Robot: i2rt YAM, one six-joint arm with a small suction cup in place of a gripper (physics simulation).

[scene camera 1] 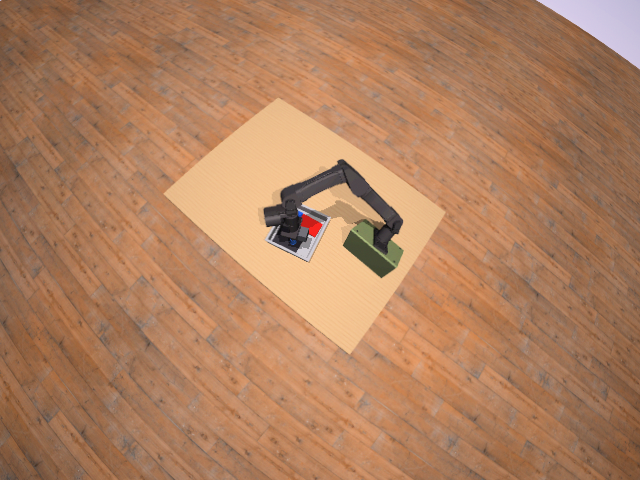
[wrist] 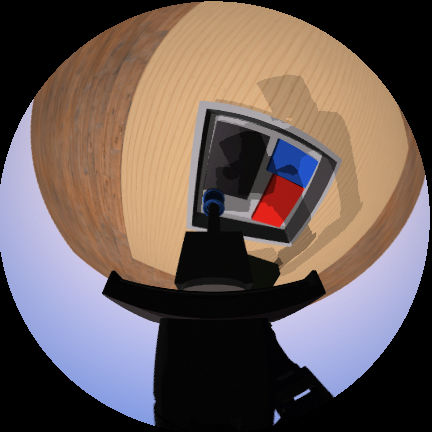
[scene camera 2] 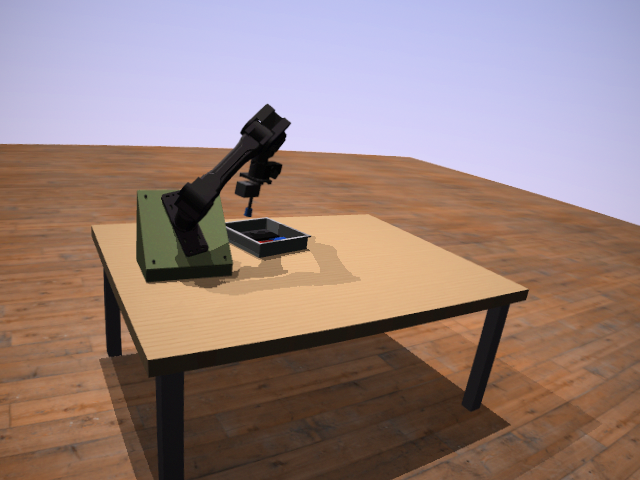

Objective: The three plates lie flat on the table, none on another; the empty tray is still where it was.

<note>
The suction cup (scene camera 2: 247, 189) carries nothing. The cup is 9 cm from the middle of a black plate (wrist: 236, 152), above it. A blue plate (wrist: 286, 160) sits on a grey tray (scene camera 2: 296, 240). A red plate (wrist: 280, 194) rests on the grey tray.
The grey tray shows as well in scene camera 1 (scene camera 1: 306, 249) and in the wrist view (wrist: 236, 216). The suction cup shows as well in the wrist view (wrist: 212, 194).
</note>
